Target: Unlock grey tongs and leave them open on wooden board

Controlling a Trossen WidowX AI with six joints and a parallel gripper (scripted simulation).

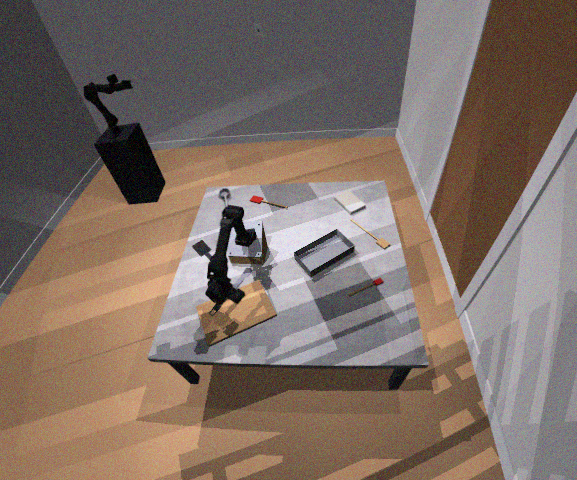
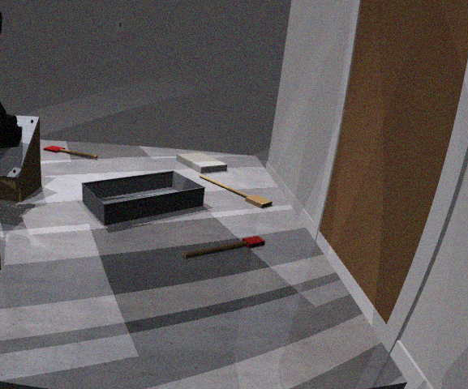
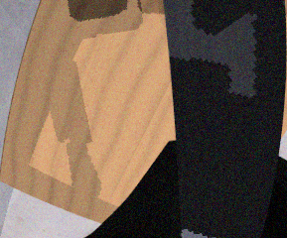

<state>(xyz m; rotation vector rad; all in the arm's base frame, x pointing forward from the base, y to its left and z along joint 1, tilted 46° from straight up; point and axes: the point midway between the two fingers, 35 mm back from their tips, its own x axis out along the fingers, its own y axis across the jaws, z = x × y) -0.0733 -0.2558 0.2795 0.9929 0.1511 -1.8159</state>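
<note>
Now: gripper tip 120 mm above the wooden board. Round my gripper tip: roasting tin: 480 mm ahead, 330 mm to the left, 100 mm below; then dark flat tool: 210 mm behind, 390 mm to the left, 120 mm below; then grey block: 680 mm ahead, 750 mm to the left, 110 mm below.
</note>
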